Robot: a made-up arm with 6 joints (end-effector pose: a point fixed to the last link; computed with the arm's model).
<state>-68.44 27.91 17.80 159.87 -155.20 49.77</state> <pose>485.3 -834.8 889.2 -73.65 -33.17 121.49</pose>
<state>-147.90 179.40 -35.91 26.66 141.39 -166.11</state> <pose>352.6 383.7 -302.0 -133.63 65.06 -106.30</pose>
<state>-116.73 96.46 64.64 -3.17 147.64 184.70</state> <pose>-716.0 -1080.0 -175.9 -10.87 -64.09 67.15</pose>
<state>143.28 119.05 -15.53 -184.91 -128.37 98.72</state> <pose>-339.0 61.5 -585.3 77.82 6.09 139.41</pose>
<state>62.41 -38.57 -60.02 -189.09 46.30 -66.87</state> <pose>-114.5 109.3 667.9 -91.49 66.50 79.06</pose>
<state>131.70 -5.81 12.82 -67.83 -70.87 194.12</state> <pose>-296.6 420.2 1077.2 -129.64 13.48 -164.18</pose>
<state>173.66 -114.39 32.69 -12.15 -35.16 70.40</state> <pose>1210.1 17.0 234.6 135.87 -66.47 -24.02</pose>
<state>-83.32 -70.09 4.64 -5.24 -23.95 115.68</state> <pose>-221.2 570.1 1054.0 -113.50 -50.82 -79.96</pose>
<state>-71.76 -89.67 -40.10 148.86 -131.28 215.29</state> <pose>-28.8 508.5 722.1 125.04 4.88 131.20</pose>
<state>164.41 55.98 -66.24 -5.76 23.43 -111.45</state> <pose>-293.0 240.8 197.0 -48.96 80.82 -1.11</pose>
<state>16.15 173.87 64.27 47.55 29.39 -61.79</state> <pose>28.4 -100.0 -1156.7 104.83 68.74 103.03</pose>
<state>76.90 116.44 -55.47 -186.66 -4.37 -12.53</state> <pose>-114.4 183.1 -231.3 19.28 12.43 -102.58</pose>
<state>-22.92 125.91 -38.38 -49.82 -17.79 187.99</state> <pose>21.2 -116.8 -289.2 39.50 3.90 143.55</pose>
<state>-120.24 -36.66 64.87 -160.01 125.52 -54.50</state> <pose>399.4 397.8 1448.9 -121.19 24.61 -138.06</pose>
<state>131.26 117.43 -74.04 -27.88 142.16 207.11</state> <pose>-5.6 212.8 40.6 113.70 43.51 107.96</pose>
